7 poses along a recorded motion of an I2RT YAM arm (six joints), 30 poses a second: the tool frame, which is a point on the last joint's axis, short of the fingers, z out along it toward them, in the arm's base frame.
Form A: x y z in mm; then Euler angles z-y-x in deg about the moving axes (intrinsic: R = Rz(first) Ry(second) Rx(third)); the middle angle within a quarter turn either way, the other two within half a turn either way.
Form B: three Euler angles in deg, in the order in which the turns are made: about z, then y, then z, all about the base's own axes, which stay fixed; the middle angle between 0 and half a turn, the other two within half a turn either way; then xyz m. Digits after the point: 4 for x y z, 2 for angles.
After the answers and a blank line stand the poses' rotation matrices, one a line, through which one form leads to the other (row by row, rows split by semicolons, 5 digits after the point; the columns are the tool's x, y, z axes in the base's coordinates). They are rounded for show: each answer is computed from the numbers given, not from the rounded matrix.
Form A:
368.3, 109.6, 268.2, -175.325, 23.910, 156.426
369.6, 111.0, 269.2, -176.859, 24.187, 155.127
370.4, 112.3, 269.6, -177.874, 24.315, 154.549
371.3, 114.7, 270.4, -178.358, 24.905, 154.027
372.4, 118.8, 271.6, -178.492, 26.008, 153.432
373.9, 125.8, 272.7, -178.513, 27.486, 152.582
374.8, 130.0, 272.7, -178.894, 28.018, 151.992
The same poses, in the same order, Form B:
42.05, 146.92, 51.79, 0.3683, 0.1096, 0.2682
43.12, 145.85, 51.67, 0.3696, 0.1110, 0.2692
43.56, 145.37, 51.26, 0.3704, 0.1123, 0.2696
43.33, 144.63, 50.80, 0.3713, 0.1147, 0.2704
42.51, 143.50, 50.26, 0.3724, 0.1188, 0.2716
41.51, 141.95, 49.83, 0.3739, 0.1258, 0.2727
41.43, 141.21, 49.66, 0.3748, 0.1300, 0.2727

-0.91114 -0.23626 0.33764; -0.07451 0.90028 0.42888; -0.40530 0.36561 -0.83789
-0.91084 -0.22178 0.34811; -0.04998 0.89644 0.44034; -0.40972 0.38368 -0.82760
-0.91067 -0.21032 0.35560; -0.03381 0.89577 0.44324; -0.41175 0.39162 -0.82286
-0.90663 -0.21011 0.36588; -0.02599 0.89335 0.44862; -0.42111 0.39722 -0.81540
-0.89842 -0.21959 0.38029; -0.02365 0.88893 0.45743; -0.43850 0.40197 -0.80383
-0.88682 -0.23549 0.39760; -0.02302 0.88186 0.47096; -0.46153 0.40850 -0.78747
-0.88264 -0.23759 0.40559; -0.01704 0.87846 0.47751; -0.46975 0.41456 -0.77941

